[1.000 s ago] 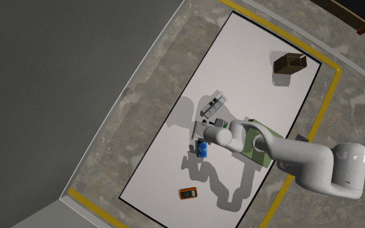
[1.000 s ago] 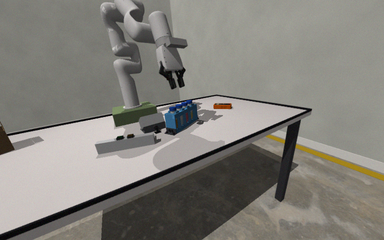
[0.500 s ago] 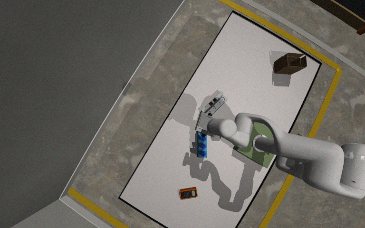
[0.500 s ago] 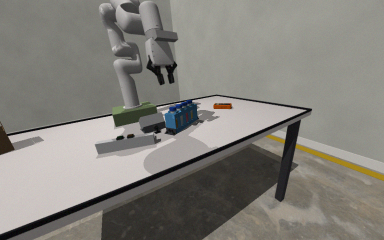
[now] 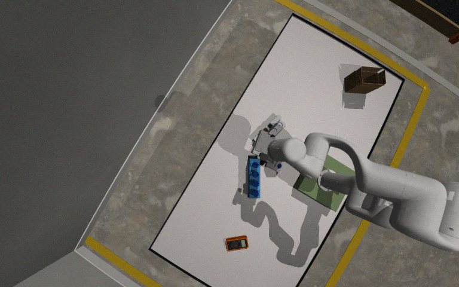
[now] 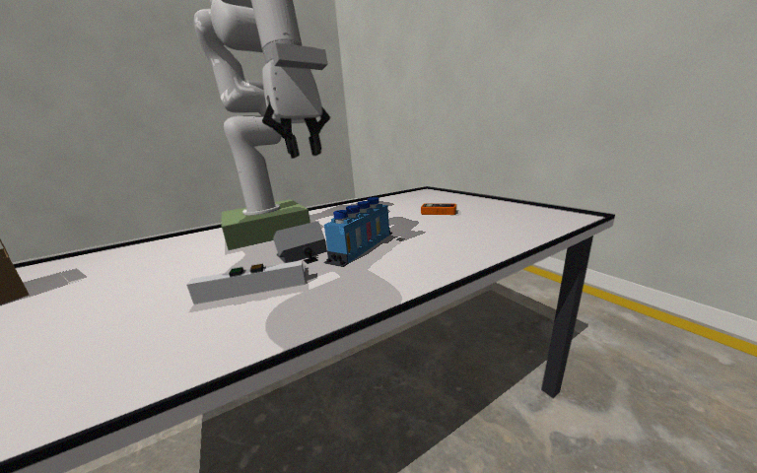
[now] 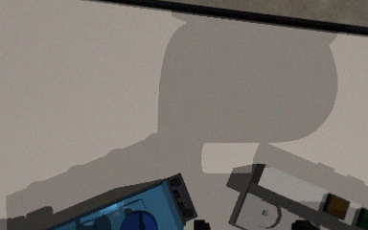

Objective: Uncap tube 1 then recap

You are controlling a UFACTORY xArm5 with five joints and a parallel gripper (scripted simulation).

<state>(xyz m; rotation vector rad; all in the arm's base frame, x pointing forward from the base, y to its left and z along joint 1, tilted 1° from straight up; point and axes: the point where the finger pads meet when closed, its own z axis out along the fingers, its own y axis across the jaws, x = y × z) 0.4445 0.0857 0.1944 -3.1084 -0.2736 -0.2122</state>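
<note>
Right now my hand is 200 mm to the right of the blue cap, 160 mm above it and 120 mm past it. Also, from my hand: green key: 210 mm below, 160 mm behind, 50 mm to the right; grey key housing: 220 mm below, 140 mm behind, 20 mm to the right; blue key: 210 mm below, 160 mm behind.
</note>
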